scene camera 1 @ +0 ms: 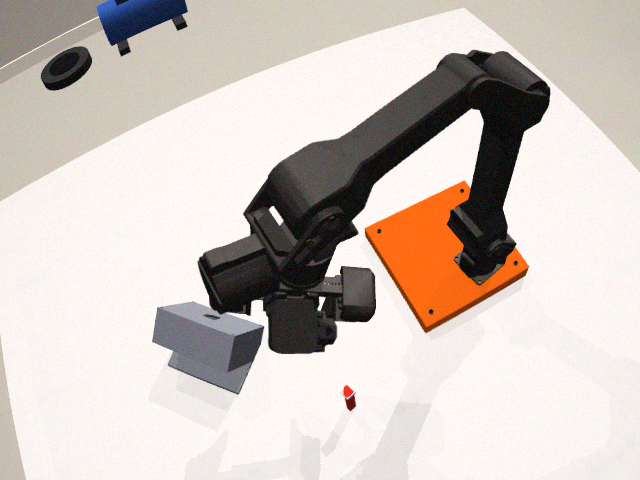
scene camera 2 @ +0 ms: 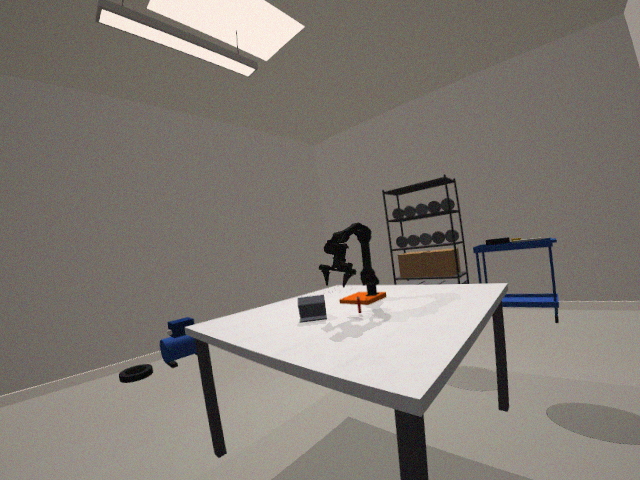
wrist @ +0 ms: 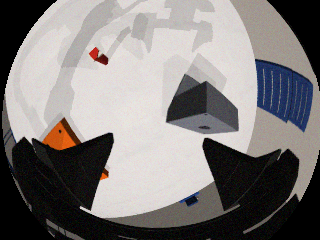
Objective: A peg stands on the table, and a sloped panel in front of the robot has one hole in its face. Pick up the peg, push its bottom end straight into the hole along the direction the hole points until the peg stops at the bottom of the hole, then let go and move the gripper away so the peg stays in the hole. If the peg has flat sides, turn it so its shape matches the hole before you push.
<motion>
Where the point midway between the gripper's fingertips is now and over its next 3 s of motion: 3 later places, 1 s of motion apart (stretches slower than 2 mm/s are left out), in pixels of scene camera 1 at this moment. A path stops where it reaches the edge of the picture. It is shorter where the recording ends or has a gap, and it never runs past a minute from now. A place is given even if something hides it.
The gripper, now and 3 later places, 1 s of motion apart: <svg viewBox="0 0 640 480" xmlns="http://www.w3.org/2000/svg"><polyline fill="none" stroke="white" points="285,315 345,386 346,397 345,391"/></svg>
</motion>
